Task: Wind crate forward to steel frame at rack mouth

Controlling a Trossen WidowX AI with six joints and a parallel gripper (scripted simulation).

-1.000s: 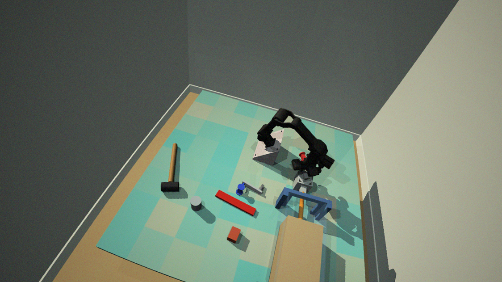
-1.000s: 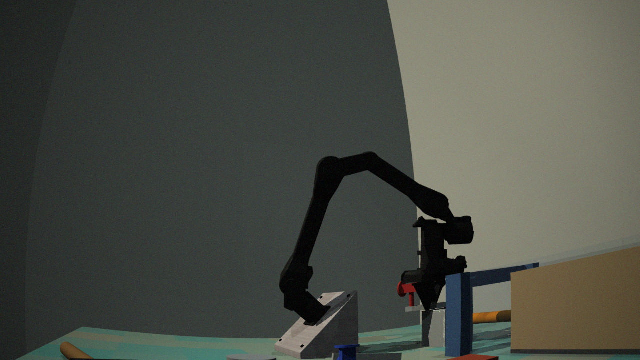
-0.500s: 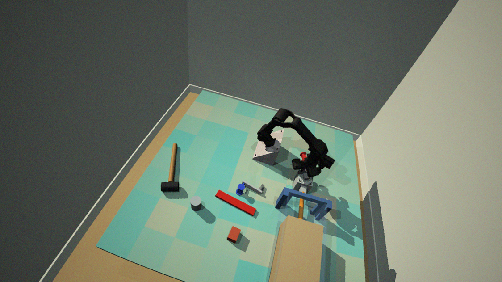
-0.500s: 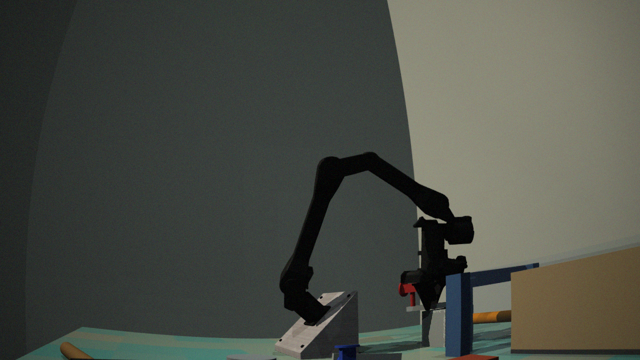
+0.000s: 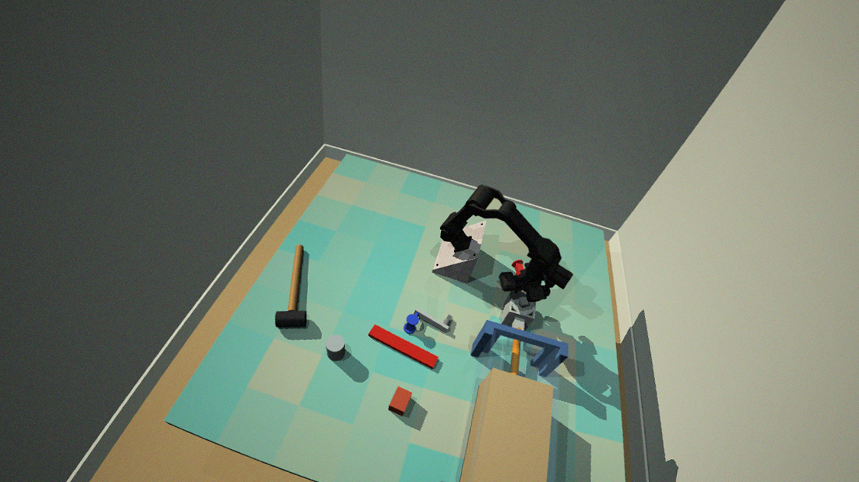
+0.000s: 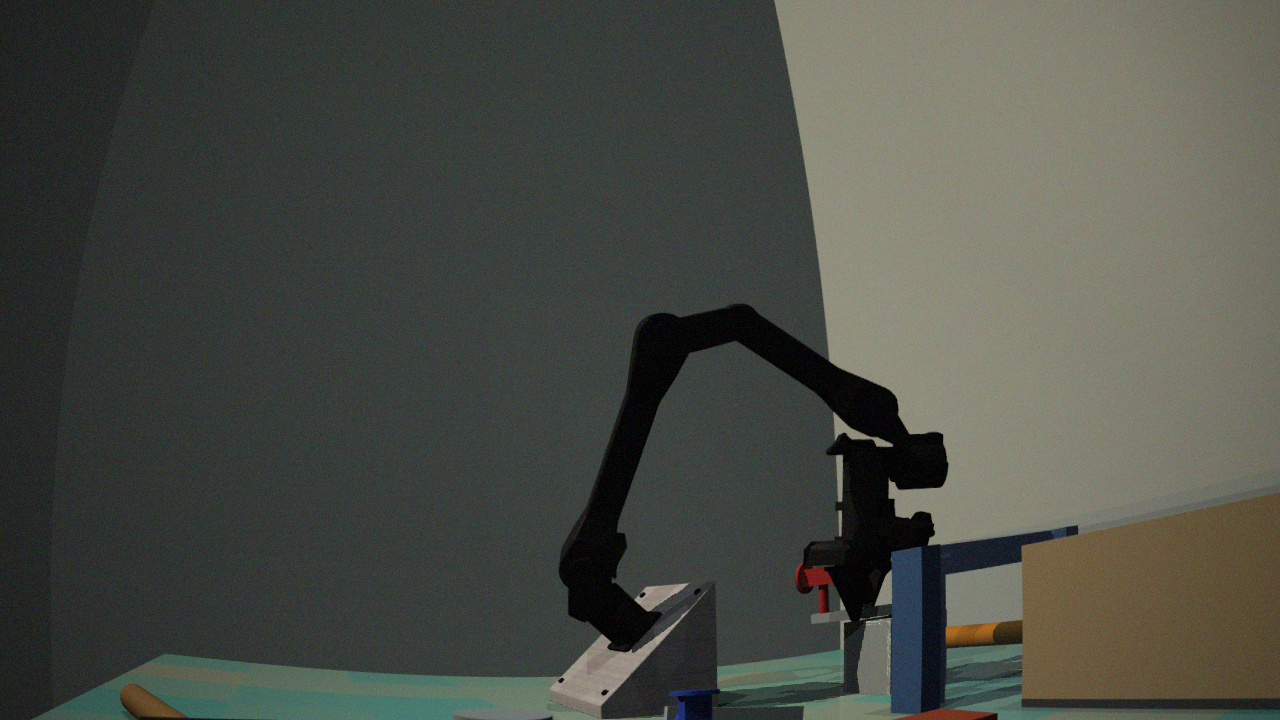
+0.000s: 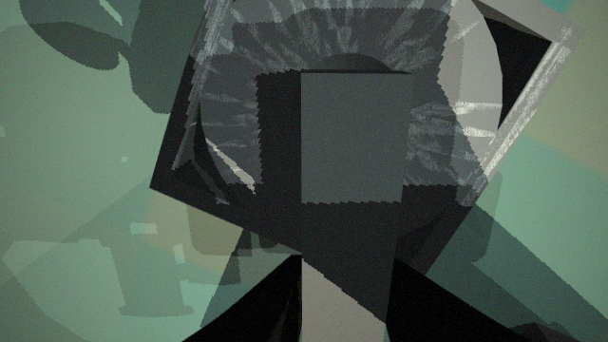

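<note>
Now: gripper tip 2 cm below the winch handle, 1 cm to the left of it and 1 cm past it. Round my gripper tip: red knob: 5 cm behind, 5 cm above, 2 cm to the right; blue steel frame: 20 cm ahead, 3 cm to the left, 2 cm above; grey winch: 6 cm below, 3 cm ahead, 1 cm to the left.
</note>
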